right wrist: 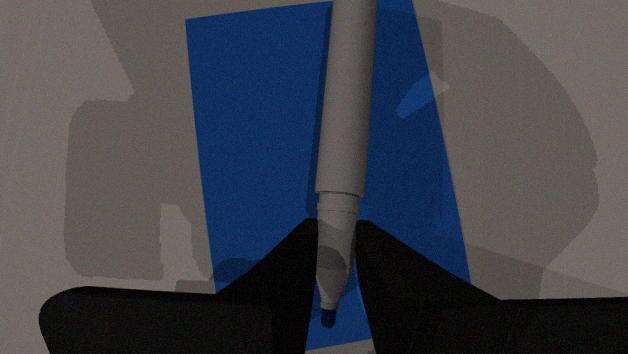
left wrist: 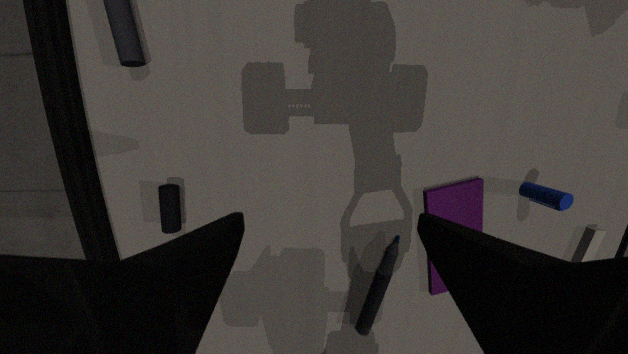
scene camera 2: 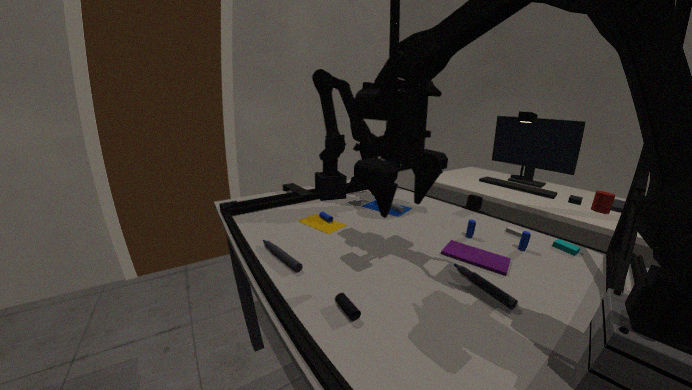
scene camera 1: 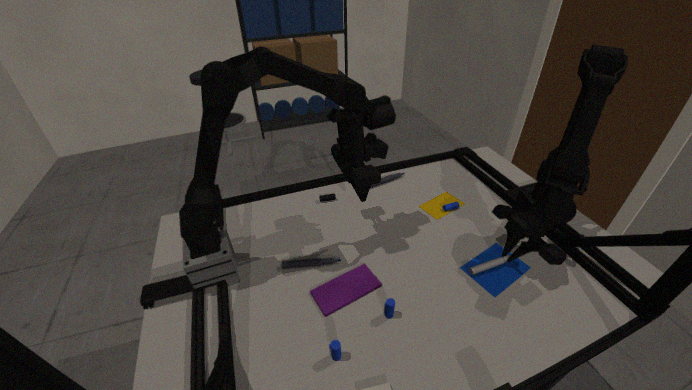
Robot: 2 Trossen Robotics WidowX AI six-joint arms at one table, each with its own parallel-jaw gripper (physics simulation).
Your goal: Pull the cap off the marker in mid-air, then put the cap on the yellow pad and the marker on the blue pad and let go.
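Where they show: left gripper, fingertip midpoint: (left wrist: 332, 221) (scene camera 2: 401, 209) (scene camera 1: 356, 191); right gripper, fingertip midpoint: (right wrist: 335, 231) (scene camera 1: 505, 258); left arm's base at its link origin: (scene camera 2: 663, 327) (scene camera 1: 205, 245); right arm's base at its link origin: (scene camera 2: 330, 174).
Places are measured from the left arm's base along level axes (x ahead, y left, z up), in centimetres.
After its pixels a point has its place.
Observation:
The white marker (scene camera 1: 487, 265) @[y -26.3, x 60.3, z -7.5 cm] (scene camera 2: 397, 208) @[y -24.8, x 57.7, z -8.2 cm] (right wrist: 346, 110) @[y -26.1, x 62.2, z -7.3 cm] is uncapped, with a blue tip, and lies low over or on the blue pad (scene camera 1: 495, 287) @[y -31.0, x 59.3, z -9.8 cm] (scene camera 2: 371, 206) @[y -22.7, x 67.5, z -9.9 cm] (right wrist: 255, 125) @[y -29.6, x 62.1, z -9.9 cm]. My right gripper (scene camera 1: 508, 258) @[y -26.4, x 66.4, z -8.1 cm] (right wrist: 335, 231) @[y -26.4, x 66.4, z -8.1 cm] is shut on the marker's tapered front end. Whether the marker touches the pad is hard to tell. The blue cap (scene camera 1: 451, 206) @[y -4.1, x 67.1, z -8.3 cm] (scene camera 2: 326, 217) @[y -2.5, x 66.2, z -8.5 cm] lies on its side on the yellow pad (scene camera 1: 434, 210) @[y -2.1, x 62.6, z -9.8 cm] (scene camera 2: 327, 228) @[y -0.1, x 62.3, z -9.9 cm]. My left gripper (scene camera 2: 401, 207) @[y 0.5, x 38.0, z 3.1 cm] (left wrist: 332, 221) @[y 0.5, x 38.0, z 3.1 cm] is open and empty, above the table between the dark markers.
Dark markers (scene camera 1: 310, 262) (scene camera 2: 283, 256), a black cap (scene camera 1: 327, 198) @[y 14.9, x 34.8, z -8.4 cm] (scene camera 2: 348, 306) @[y 16.3, x 34.3, z -7.9 cm] (left wrist: 170, 208) @[y 15.2, x 35.4, z -8.0 cm], a purple block (scene camera 1: 346, 290) @[y -17.7, x 27.2, z -9.1 cm] (scene camera 2: 476, 256) @[y -16.2, x 27.2, z -9.1 cm] (left wrist: 453, 205) @[y -15.8, x 32.5, z -9.1 cm] and two upright blue cylinders (scene camera 1: 389, 308) @[y -27.3, x 32.7, z -6.0 cm] (scene camera 1: 335, 350) @[y -31.1, x 19.4, z -5.7 cm] are on the table. A teal block (scene camera 2: 566, 246) @[y -38.6, x 9.7, z -8.4 cm] is near the far edge in scene camera 2.

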